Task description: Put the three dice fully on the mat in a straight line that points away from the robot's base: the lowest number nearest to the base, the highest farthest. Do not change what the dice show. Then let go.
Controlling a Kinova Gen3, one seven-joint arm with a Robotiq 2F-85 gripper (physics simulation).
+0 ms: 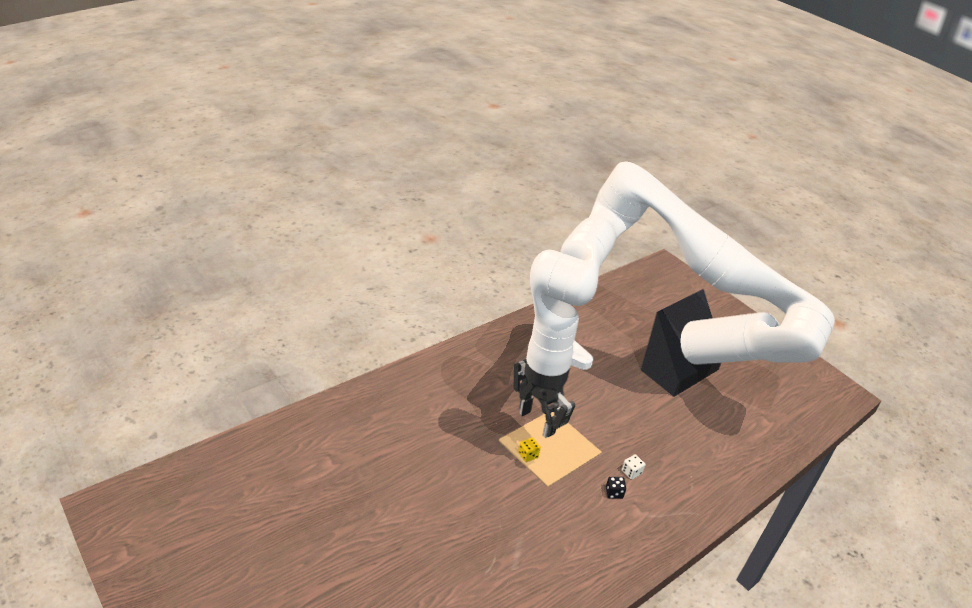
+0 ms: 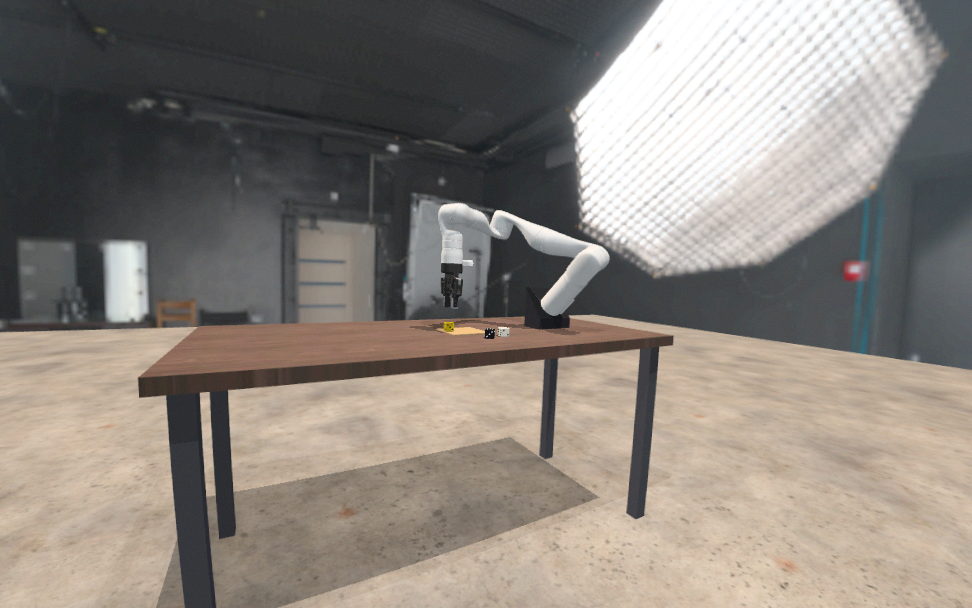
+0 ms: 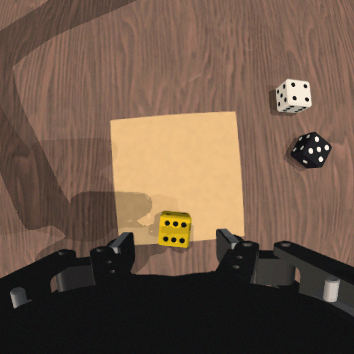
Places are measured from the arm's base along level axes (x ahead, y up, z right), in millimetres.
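Pixels of known places: gripper, fingertip midpoint: point(image 1: 536, 424) point(image 2: 450, 307) point(image 3: 174, 243); arm's base, link origin: point(image 1: 695, 342) point(image 2: 550, 306).
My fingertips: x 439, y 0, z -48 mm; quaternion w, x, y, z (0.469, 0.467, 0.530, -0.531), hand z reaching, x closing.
Note:
For each thing: its top centre in the pictures, then the offset to it from my fingertips. Level surfaces: height alone.
- yellow die, top centre: point(image 3: 174, 231) point(image 1: 530, 444) point(image 2: 449, 322) dx +4, dy -51, dz +0 mm
- tan mat, top centre: point(image 3: 177, 178) point(image 1: 550, 445) point(image 2: 462, 330) dx -46, dy -82, dz +1 mm
- white die, top centre: point(image 3: 299, 91) point(image 1: 635, 461) point(image 2: 503, 327) dx -151, dy -55, dz -122 mm
- black die, top centre: point(image 3: 318, 148) point(image 1: 617, 482) point(image 2: 490, 328) dx -90, dy -55, dz -147 mm
- wooden table, surface height: dy -85 mm
The yellow die point(image 1: 529, 450) point(image 2: 448, 326) point(image 3: 175, 230) shows six on top and rests at the mat's edge farthest from the base; whether its base is fully on the mat is hard to tell. The tan mat point(image 1: 569, 452) point(image 2: 469, 331) point(image 3: 205, 160) lies flat. The white die point(image 1: 633, 466) point(image 2: 503, 331) point(image 3: 294, 96) shows four, and the black die point(image 1: 615, 488) point(image 2: 489, 333) point(image 3: 311, 150) shows five; both are on the table beside the mat. The black die is farther from the base than the white. My gripper point(image 1: 537, 421) point(image 2: 450, 306) point(image 3: 174, 243) is open and empty, above the yellow die and clear of it.
The robot's black base mount point(image 1: 673, 351) point(image 2: 537, 315) stands on the wooden table point(image 1: 286, 487) point(image 2: 286, 347). The white and black dice are close together with a small gap. The arm's shadow falls across part of the mat and table.

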